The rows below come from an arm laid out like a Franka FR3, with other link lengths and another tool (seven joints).
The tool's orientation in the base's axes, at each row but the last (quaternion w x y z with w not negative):
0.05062, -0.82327, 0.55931, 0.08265
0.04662, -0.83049, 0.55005, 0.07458
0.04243, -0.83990, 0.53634, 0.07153
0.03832, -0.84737, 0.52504, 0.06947
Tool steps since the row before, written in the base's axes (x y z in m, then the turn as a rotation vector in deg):
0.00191, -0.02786, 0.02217, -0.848, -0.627, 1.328
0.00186, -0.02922, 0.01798, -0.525, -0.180, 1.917
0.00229, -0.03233, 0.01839, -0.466, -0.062, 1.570
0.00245, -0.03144, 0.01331, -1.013, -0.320, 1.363
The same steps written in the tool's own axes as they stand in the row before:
0.02184, 0.00871, -0.02680, 0.010, 1.032, -1.346
0.02406, 0.00978, -0.02250, -0.374, 0.562, -1.878
0.02683, 0.01164, -0.02309, -0.398, 0.457, -1.523
0.02678, 0.01193, -0.01767, -0.377, 1.060, -1.311

